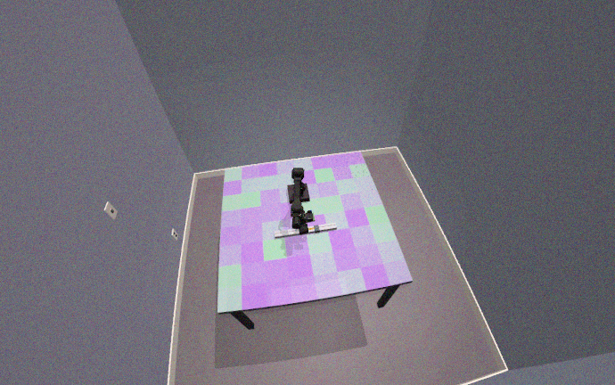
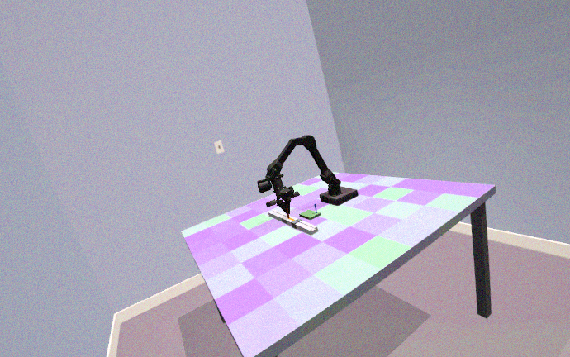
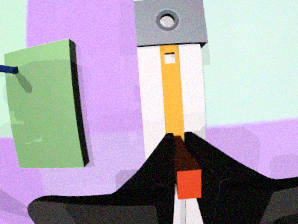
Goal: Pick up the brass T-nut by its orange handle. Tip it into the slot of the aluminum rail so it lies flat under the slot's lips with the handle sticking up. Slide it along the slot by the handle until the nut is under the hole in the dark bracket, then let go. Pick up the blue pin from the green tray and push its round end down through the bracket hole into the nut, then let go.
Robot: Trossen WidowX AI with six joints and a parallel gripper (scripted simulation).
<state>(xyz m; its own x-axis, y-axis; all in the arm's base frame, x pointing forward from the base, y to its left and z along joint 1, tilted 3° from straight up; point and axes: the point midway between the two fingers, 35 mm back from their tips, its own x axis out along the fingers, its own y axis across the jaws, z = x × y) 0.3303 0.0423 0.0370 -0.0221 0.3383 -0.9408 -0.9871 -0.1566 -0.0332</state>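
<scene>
Right now my gripper tip is 140 mm past the blue pin, 40 mm to the right of it and 30 mm above it. The rest, counted from my gripper tip: green tray 130 mm behind, 40 mm below, 20 mm to the left.
</scene>
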